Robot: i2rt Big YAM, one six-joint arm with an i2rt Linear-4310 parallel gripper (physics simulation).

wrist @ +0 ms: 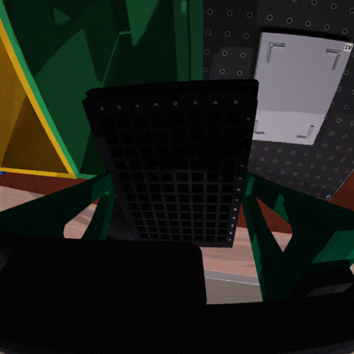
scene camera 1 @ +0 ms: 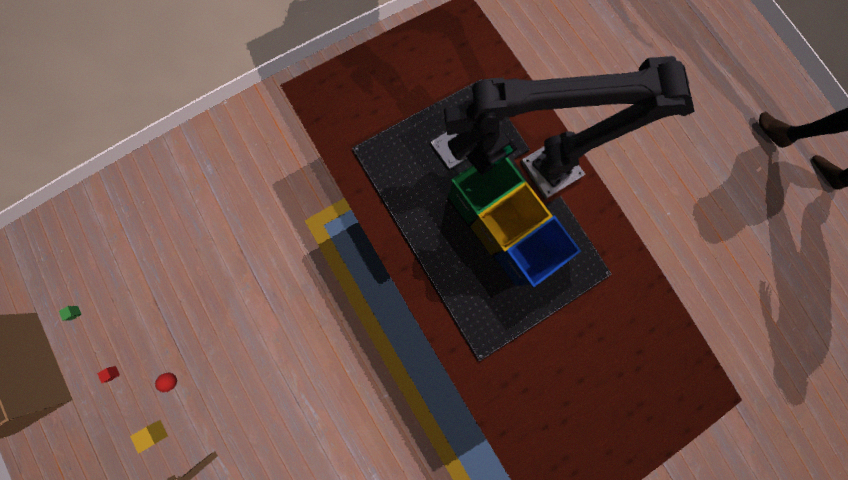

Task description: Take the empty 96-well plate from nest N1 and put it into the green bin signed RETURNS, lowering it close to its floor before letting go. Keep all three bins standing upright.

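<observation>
My gripper is shut on the black 96-well plate, with a green finger on each of its sides. The plate is level or nearly so, above the boundary between the green bin and the nest in scene camera 1; its height over the rim is hard to tell. In the wrist view the plate covers part of the green bin's opening. The pale grey nest plate is bare and partly hidden by the gripper in scene camera 1. The RETURNS sign is not readable.
The yellow bin stands upright against the green bin, and the blue bin stands upright beyond it. All are on the black perforated board. The arm's base plate is close beside the green and yellow bins.
</observation>
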